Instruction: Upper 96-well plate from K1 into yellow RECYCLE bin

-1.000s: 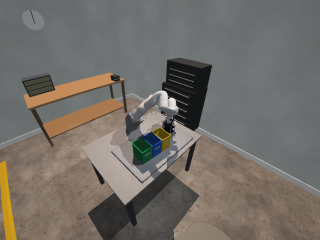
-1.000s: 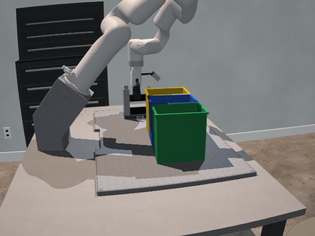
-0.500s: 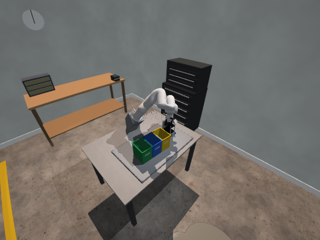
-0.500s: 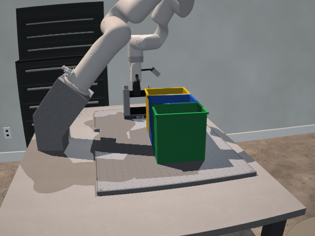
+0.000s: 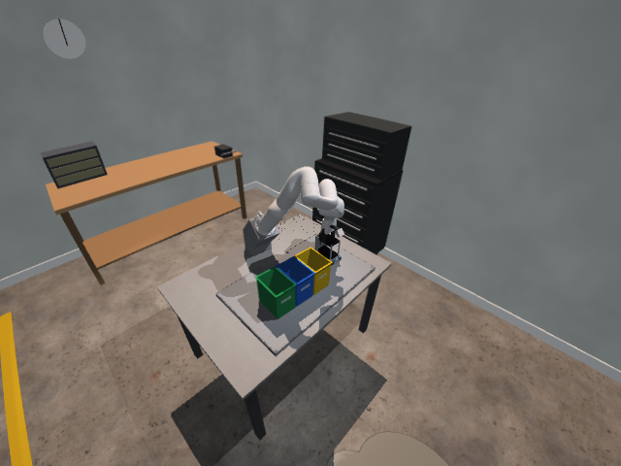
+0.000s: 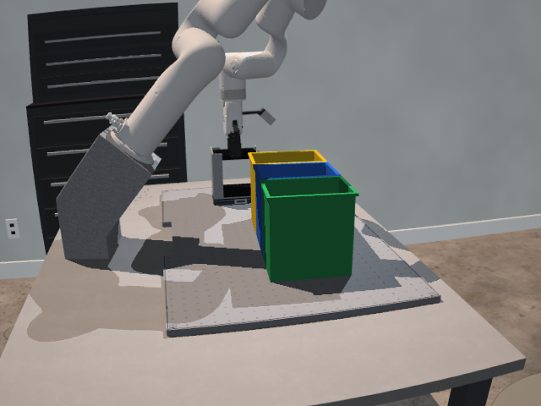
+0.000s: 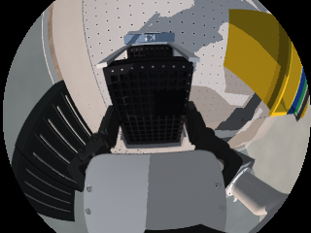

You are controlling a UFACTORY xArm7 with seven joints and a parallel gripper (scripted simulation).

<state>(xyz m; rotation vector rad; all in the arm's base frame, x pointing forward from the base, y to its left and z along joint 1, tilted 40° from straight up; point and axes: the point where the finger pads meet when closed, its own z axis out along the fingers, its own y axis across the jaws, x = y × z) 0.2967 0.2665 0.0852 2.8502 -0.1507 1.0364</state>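
The yellow bin is 7 cm ahead of my hand, 26 cm to the right of it and 6 cm below it. The rest, counted from my hand: green bin 2 cm ahead, 51 cm to the right, 6 cm below; blue bin 4 cm ahead, 39 cm to the right, 6 cm below.
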